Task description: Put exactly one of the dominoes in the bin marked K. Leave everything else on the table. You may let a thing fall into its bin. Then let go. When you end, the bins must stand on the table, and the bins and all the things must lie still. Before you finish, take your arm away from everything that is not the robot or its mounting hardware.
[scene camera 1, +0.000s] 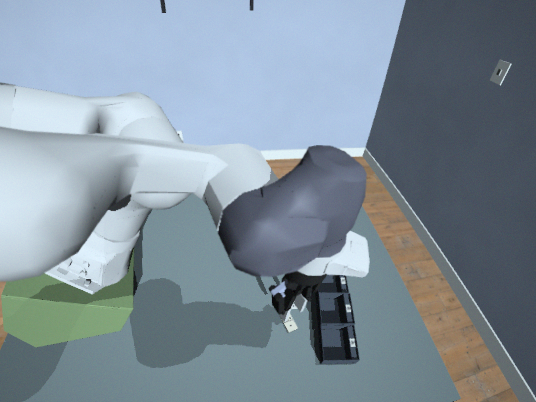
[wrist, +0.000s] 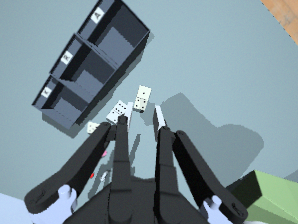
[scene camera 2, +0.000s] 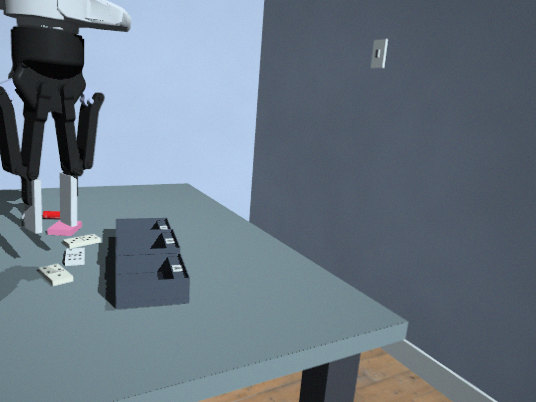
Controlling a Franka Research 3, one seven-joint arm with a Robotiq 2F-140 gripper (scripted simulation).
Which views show my gripper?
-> Scene camera 1, the wrist view and scene camera 2: all of them.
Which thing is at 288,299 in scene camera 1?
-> My gripper.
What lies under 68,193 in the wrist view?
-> My gripper.
